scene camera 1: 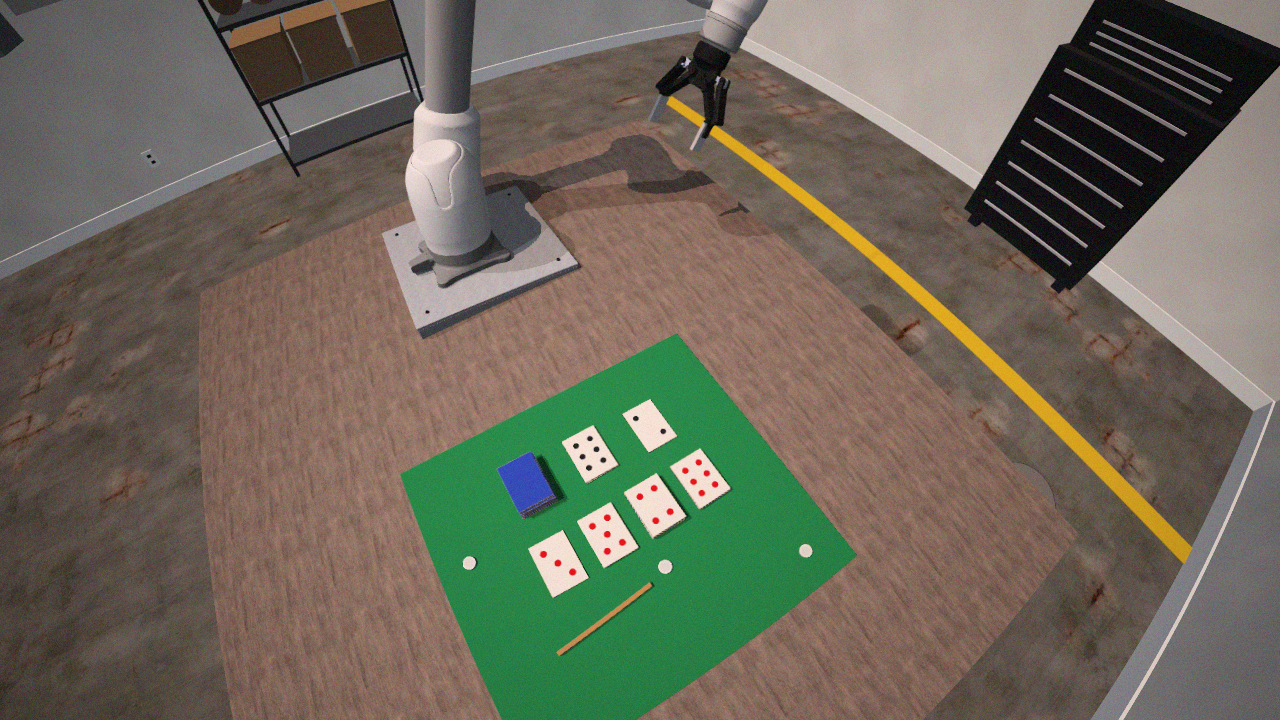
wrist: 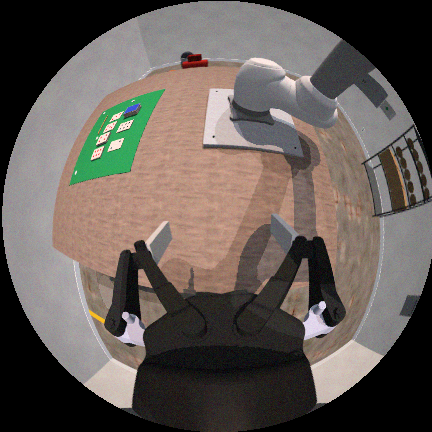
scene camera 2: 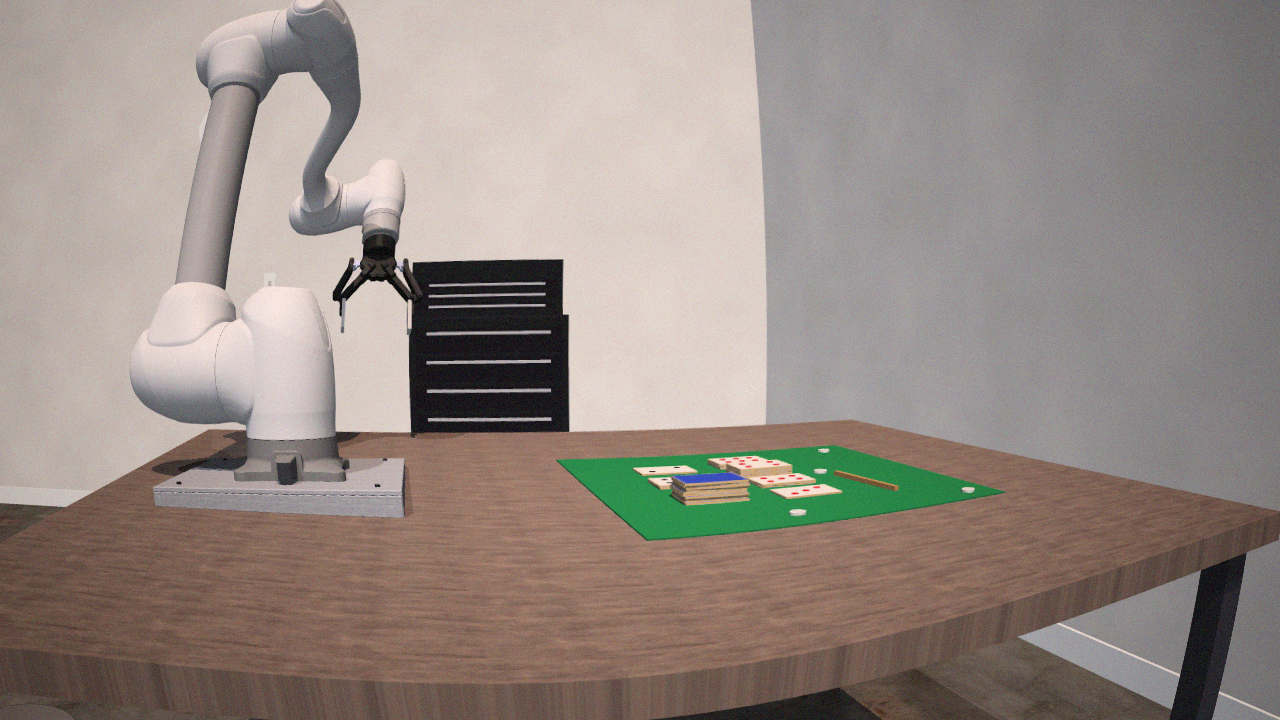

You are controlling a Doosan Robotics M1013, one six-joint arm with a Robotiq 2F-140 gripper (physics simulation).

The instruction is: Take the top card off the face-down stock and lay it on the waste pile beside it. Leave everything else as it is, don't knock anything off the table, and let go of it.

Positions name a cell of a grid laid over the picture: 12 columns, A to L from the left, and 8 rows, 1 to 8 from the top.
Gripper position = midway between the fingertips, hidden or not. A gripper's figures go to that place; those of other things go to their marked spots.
Labels:
My gripper (scene camera 1: G2): 114 cm from the lens. A green mat (scene camera 1: G7) is 81 cm from the lens.

